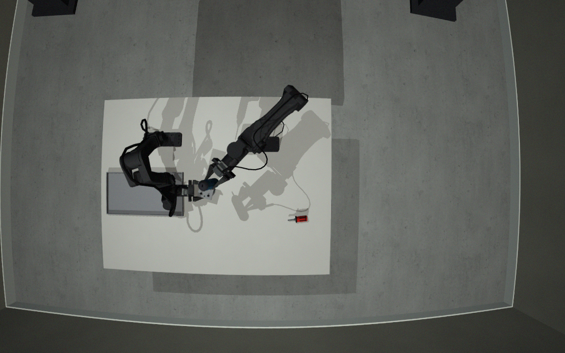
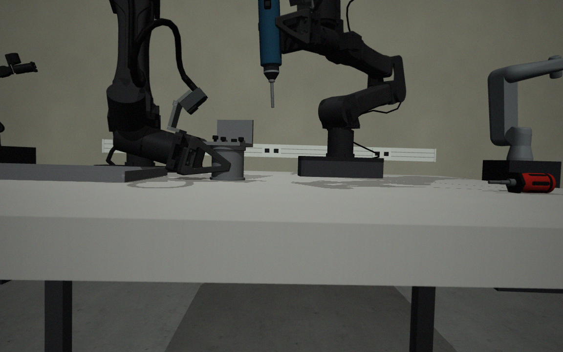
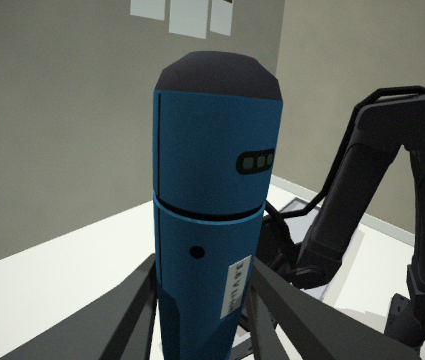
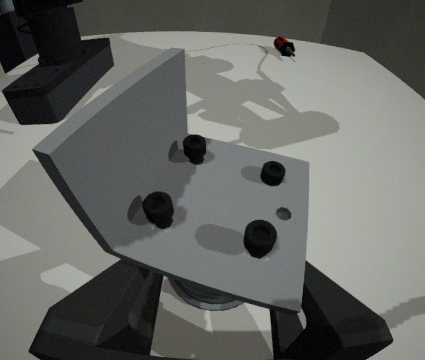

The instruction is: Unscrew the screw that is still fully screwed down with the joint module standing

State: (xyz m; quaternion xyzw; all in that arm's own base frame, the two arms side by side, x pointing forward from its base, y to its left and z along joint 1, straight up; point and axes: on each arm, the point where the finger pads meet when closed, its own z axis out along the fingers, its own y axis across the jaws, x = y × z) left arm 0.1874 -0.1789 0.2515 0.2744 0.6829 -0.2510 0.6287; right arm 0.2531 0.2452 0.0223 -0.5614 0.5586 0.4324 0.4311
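The joint module lies right at my right hand. The rest, counted from my right hand: flat grey plate 34 cm to the right, 4 cm ahead, 2 cm below; then grey l-shaped bracket 5 cm above; then screwdriver bit 13 cm above, 8 cm to the left, 5 cm behind.
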